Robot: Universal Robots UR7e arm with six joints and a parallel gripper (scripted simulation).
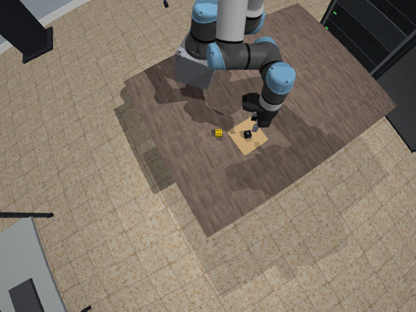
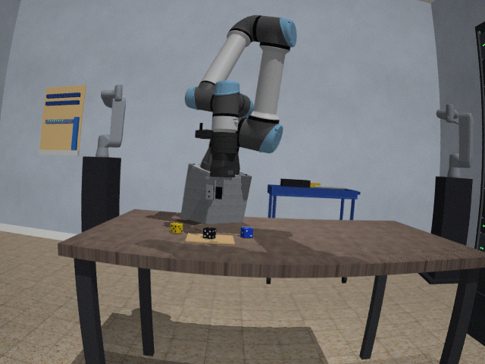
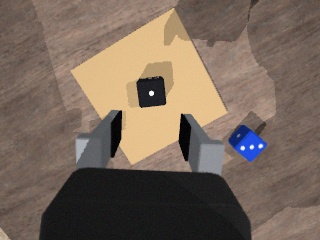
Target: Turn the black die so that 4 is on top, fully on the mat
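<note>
My hand is 1 cm to the left of the black die and 12 cm above it. Also, from my hand: blue die (10 cm behind, 9 cm to the left, 12 cm below); then tan mat (1 cm to the right, 14 cm below); then yellow die (6 cm behind, 13 cm to the right, 12 cm below).
</note>
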